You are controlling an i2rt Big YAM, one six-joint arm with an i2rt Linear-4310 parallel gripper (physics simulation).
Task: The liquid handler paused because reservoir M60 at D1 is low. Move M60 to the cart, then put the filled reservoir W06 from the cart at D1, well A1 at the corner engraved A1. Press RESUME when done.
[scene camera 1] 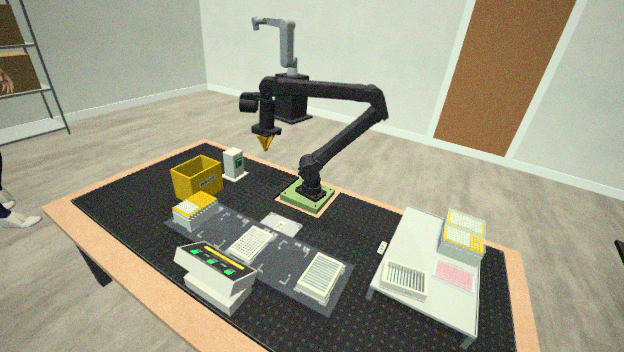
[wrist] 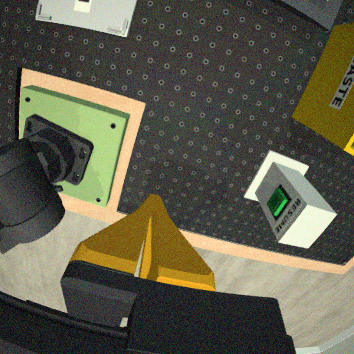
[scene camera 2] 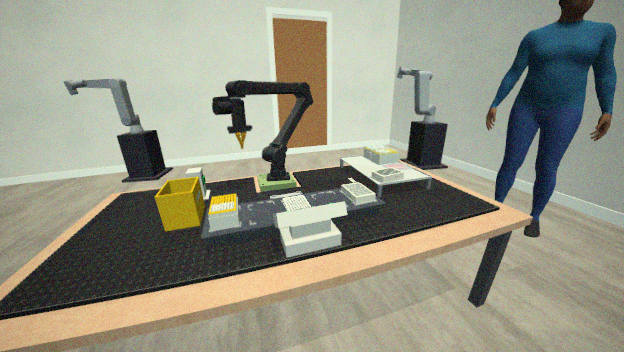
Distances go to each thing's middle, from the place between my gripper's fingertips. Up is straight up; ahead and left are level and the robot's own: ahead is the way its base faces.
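Cart tray (scene camera 1: 414, 244): 70 cm to the left of my hand, 8 cm behind it, 16 cm below it. Yellow bin (scene camera 2: 180, 202): 19 cm ahead of my hand, 21 cm to the right of it and 15 cm below it. The white well plate (scene camera 1: 247, 247) is 22 cm to the left of my hand, 27 cm ahead of it and 16 cm below it; the resume button box (wrist: 297, 213) is 15 cm below my hand and 23 cm to the right of it.
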